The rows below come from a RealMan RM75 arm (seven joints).
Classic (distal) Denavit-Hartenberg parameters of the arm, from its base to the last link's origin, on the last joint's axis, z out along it. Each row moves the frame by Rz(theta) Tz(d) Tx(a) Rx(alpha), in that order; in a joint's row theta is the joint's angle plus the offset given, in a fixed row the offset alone. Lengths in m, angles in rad.
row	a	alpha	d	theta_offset
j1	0	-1.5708	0.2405	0
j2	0	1.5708	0	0
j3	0	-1.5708	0.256	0
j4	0	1.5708	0	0
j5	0	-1.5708	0.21	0
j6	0	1.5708	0	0
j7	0	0	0.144	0
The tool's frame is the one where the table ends.
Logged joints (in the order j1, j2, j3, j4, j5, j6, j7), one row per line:
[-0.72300 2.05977 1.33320 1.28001 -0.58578 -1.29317 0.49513]
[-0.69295 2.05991 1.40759 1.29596 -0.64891 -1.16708 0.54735]
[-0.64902 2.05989 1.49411 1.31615 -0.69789 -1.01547 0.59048]
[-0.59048 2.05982 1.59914 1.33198 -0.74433 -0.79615 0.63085]
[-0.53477 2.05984 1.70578 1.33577 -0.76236 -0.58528 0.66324]
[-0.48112 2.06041 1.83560 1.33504 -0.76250 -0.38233 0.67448]
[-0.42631 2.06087 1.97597 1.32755 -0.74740 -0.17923 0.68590]
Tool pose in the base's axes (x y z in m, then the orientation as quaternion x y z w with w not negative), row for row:
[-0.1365 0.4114 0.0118 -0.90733 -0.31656 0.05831 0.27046]
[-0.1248 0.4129 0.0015 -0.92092 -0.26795 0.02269 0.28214]
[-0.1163 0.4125 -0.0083 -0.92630 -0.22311 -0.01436 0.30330]
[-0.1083 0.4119 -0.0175 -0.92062 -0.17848 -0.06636 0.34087]
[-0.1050 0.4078 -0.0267 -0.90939 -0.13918 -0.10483 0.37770]
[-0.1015 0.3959 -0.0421 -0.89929 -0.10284 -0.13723 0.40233]
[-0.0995 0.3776 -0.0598 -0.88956 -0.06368 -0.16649 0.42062]
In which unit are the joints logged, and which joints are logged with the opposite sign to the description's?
The joints are logged in radians. Opposite sign: j2.
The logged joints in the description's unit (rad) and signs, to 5 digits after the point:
[-0.72300 -2.05977 1.33320 1.28001 -0.58578 -1.29317 0.49513]
[-0.69295 -2.05991 1.40759 1.29596 -0.64891 -1.16708 0.54735]
[-0.64902 -2.05989 1.49411 1.31615 -0.69789 -1.01547 0.59048]
[-0.59048 -2.05982 1.59914 1.33198 -0.74433 -0.79615 0.63085]
[-0.53477 -2.05984 1.70578 1.33577 -0.76236 -0.58528 0.66324]
[-0.48112 -2.06041 1.83560 1.33504 -0.76250 -0.38233 0.67448]
[-0.42631 -2.06087 1.97597 1.32755 -0.74740 -0.17923 0.68590]

